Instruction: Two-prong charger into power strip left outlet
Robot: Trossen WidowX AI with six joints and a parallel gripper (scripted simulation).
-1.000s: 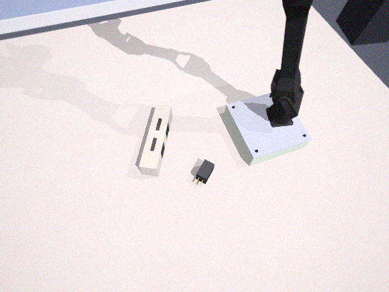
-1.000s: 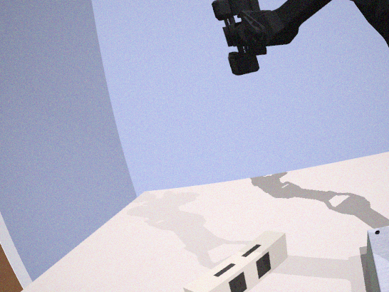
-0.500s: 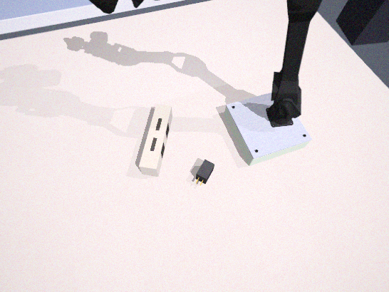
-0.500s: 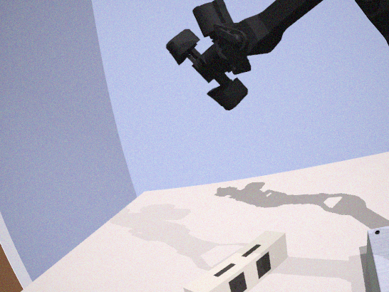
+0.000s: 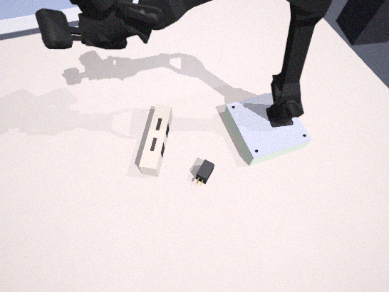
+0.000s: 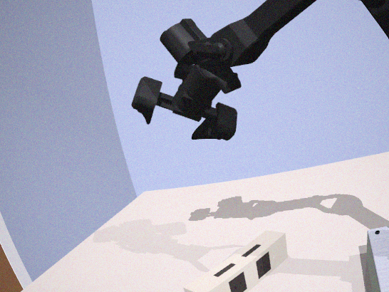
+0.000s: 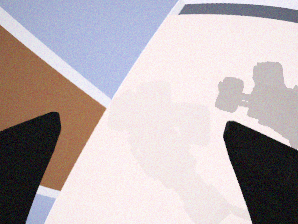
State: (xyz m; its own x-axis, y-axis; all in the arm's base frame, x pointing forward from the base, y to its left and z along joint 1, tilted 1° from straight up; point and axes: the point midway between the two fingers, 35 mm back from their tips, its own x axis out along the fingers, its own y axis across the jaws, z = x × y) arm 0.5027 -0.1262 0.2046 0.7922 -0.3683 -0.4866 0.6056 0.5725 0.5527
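Now: gripper tip 28 cm past the charger, 27 cm to the right of it and 23 cm above it.
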